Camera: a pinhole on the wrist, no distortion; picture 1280 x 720 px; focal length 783.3 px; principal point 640.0 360.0 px. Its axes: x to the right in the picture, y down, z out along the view. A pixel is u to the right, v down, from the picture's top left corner.
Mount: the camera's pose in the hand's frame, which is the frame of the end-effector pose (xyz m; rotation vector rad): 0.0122 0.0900 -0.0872 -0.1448 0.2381 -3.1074
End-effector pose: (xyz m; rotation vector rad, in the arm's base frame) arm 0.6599 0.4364 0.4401 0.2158 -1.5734 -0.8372
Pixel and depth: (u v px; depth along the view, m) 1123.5 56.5 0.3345
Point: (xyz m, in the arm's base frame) 0.4872 0.7550 0.4233
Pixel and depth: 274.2 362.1 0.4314
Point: 0.3233 0.4317 0.6712
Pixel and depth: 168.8 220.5 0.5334
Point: 0.2281 0.4569 0.8268
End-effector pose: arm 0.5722 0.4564 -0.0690 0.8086 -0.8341 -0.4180
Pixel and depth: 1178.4 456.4 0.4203
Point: 0.1553 0.4201 -0.0692
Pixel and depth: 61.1 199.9 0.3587
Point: 0.5666 0.2222 0.2743
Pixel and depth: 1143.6 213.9 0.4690
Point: 0.0967 0.4760 0.0547
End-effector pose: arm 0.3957 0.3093 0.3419 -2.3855 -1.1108 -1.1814
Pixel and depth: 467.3 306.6 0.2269
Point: 0.5562 0.3735 0.3274
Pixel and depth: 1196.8 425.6 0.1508
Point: 0.4424 0.2685 0.2419
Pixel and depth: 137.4 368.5 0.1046
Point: 0.4895 0.3100 0.4113
